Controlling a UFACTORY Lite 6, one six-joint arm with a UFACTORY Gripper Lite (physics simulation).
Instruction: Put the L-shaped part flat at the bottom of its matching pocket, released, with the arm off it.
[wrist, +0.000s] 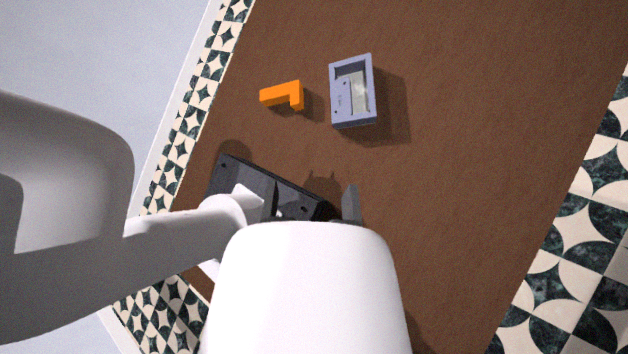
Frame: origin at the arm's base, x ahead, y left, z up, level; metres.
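Seen in the pictures: hand, tool point: (311, 205); arm's base, link origin: (247, 222).
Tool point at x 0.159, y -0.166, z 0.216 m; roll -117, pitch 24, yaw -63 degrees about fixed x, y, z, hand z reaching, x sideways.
Offsets run from my tool point to a thing's top centre. "spot": to the spot under its first point. Level surfaces: height alone.
The orange L-shaped part @[0.122 m ahead, 0.280 m left, 0.260 m down] (282, 92) lies on the brown table in the wrist view, left of the pale lavender block @[0.194 m ahead, 0.116 m left, 0.254 m down] (341, 102) and apart from it. Its longer arm points left and its shorter arm points down in the view. The block has an L-shaped pocket @[spot: 0.207 m ahead, 0.107 m left, 0.285 m down] (359, 92) with a pale floor, long side down its right and short side across its top. The pocket holds no part. My gripper (315, 185) is open, its two fingers wide apart, below the part and the block in the view, touching neither. The finger bases are hidden behind the white housing.
A dark mounting plate (235, 172) lies at the lower left, partly behind the arm and the left finger. White arm links (180, 232) fill the left and bottom. The brown table @[0.290 m down] (465, 125) ends at left and right, with patterned floor tiles (580, 230) beyond.
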